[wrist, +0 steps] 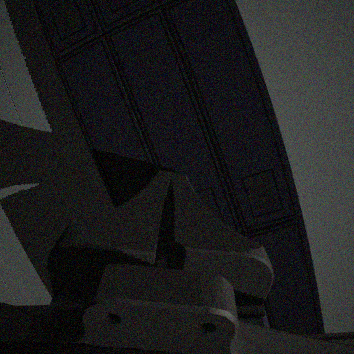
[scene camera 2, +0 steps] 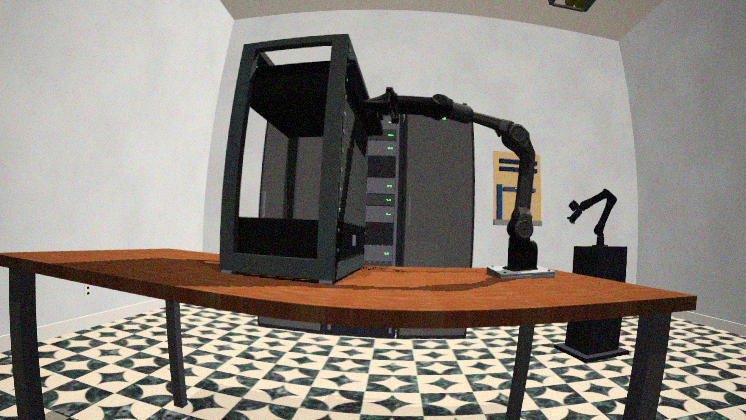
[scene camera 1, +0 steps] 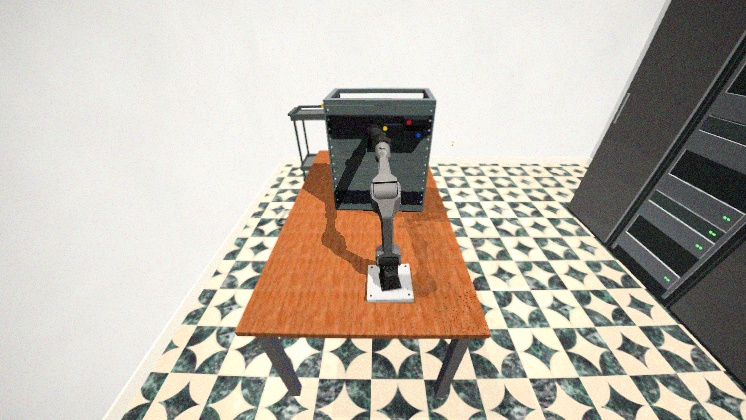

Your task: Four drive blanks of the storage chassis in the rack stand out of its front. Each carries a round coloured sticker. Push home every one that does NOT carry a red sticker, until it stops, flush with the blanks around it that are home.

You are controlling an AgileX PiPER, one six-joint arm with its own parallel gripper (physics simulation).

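The storage chassis (scene camera 1: 349, 126) (scene camera 2: 292, 96) is the dark unit high in the grey rack (scene camera 1: 379, 108) (scene camera 2: 334, 120). In scene camera 1, a yellow sticker (scene camera 1: 385, 128) shows just right of the arm's end, a red sticker (scene camera 1: 408, 122) further right and higher, and a blue sticker (scene camera 1: 418, 135) right and lower. The fourth sticker is not clearly visible near the arm. My gripper (scene camera 1: 374, 129) (scene camera 2: 368, 101) (wrist: 169, 190) is shut and empty, its tips at the chassis front, left of the yellow sticker. The wrist view is very dark; contact and blank depths cannot be told.
The rack stands on the wooden table (scene camera 1: 302, 292) (scene camera 2: 417, 307), with my arm's white base plate (scene camera 1: 375, 294) (scene camera 2: 545, 273) in front of it. A cart (scene camera 1: 298, 134) stands behind at the left. Tall server cabinets (scene camera 1: 605, 140) (scene camera 2: 438, 208) and a pedestal (scene camera 2: 598, 271) with another arm stand away from the table.
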